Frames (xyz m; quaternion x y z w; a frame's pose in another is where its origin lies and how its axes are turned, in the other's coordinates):
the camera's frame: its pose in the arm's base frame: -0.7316 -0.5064 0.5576 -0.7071 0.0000 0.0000 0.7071
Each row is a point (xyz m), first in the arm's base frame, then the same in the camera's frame.
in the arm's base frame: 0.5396 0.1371 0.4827
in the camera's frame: 1.2712 0.0749 0.6435
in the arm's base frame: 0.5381 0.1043 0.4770
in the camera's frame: 1.2697 0.0806 0.6107
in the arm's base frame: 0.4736 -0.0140 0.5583
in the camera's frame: 1.2052 -0.0007 0.4924
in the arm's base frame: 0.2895 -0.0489 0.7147
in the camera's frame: 1.0211 -0.1571 0.4575
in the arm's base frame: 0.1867 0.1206 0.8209
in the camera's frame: 0.9183 -0.2633 0.6270
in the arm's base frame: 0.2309 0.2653 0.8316
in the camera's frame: 0.9625 -0.2740 0.7717
